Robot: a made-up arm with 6 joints.
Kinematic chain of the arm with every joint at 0, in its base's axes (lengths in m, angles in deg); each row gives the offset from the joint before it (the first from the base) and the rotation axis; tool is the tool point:
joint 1: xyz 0 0 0.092 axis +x
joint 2: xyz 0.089 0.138 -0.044 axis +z
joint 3: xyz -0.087 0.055 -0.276 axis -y
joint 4: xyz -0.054 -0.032 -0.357 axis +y
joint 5: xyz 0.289 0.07 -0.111 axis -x
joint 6: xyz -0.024 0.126 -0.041 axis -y
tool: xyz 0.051 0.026 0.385
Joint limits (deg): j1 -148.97..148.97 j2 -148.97..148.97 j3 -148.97..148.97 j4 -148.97..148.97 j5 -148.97..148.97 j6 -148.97..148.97
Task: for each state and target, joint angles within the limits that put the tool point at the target. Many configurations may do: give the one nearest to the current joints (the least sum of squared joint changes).
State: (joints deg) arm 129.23 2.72 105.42 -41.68 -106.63 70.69
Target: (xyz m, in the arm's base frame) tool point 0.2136 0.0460 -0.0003
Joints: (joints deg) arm 124.70 -11.21 136.13 -46.99 -120.95 45.88
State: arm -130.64 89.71 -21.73 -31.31 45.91 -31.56
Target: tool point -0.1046 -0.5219 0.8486
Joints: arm -131.36 129.65 -62.54 -11.26 50.26 -34.79
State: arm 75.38 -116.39 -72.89 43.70 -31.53 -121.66
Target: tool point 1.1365 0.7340 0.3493
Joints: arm 71.84 -144.08 -73.11 54.87 -22.11 -122.36
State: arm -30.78 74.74 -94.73 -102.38 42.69 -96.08
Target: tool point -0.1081 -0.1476 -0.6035
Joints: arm -30.52 84.35 -102.04 -76.30 31.53 -81.41
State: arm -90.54 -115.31 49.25 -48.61 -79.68 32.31
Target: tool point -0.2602 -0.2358 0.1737
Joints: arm -104.23 -107.57 67.74 -34.23 -109.99 10.66
